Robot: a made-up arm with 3 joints.
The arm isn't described. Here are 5 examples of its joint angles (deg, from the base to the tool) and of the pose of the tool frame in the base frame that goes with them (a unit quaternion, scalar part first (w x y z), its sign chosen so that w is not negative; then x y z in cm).
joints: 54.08 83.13 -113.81
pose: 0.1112 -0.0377 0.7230 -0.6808 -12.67 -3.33 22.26
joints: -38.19 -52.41 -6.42
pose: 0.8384 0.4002 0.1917 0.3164 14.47 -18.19 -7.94
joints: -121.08 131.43 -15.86
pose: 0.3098 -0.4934 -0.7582 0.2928 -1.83 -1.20 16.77
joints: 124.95 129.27 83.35
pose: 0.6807 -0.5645 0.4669 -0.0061 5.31 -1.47 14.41
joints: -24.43 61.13 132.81
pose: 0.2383 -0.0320 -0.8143 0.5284 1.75 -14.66 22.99
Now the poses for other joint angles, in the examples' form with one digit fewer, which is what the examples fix.
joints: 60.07 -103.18 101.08
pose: 0.039 0.191 -0.665 -0.721 -12.6 -4.0 -13.9
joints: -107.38 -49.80 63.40
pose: 0.635 0.596 0.006 0.491 25.5 7.1 -5.1
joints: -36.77 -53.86 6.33
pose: 0.853 0.445 0.096 0.257 14.3 -18.6 -7.8
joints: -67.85 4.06 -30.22
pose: 0.806 -0.174 0.197 0.531 26.0 -11.2 7.0
